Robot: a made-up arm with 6 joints. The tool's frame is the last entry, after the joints.
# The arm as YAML. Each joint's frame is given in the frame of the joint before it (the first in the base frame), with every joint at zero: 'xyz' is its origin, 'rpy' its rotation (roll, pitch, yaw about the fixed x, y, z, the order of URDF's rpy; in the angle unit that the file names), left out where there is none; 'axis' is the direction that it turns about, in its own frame. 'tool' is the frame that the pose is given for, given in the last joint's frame.
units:
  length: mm
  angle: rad
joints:
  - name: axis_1
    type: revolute
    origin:
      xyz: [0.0, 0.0, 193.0]
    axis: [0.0, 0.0, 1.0]
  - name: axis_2
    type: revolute
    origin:
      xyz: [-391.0, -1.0, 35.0]
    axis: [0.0, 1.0, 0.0]
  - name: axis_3
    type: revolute
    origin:
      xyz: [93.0, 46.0, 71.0]
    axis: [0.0, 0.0, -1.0]
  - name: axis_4
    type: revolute
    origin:
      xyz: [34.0, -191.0, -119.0]
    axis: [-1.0, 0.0, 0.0]
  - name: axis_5
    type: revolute
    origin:
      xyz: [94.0, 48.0, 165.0]
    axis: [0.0, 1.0, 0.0]
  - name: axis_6
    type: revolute
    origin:
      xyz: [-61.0, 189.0, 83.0]
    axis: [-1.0, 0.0, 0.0]
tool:
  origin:
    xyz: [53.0, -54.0, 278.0]
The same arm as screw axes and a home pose.
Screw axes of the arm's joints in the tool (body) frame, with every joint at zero. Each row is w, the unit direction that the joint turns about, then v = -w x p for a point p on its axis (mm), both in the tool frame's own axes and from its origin. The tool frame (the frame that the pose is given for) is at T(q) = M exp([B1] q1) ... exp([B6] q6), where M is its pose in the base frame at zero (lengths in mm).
B1 = (0, 0, 1, -37, -178, 0)
B2 = (0, 1, 0, 478, 0, -213)
B3 = (0, 0, -1, -8, -120, 0)
B4 = (-1, 0, 0, 0, 526, -183)
B5 = (0, 1, 0, 361, 0, 8)
B6 = (-1, 0, 0, 0, 278, 54)
M: xyz -178 37 706 (mm) quaternion w x y z 1 0 0 0

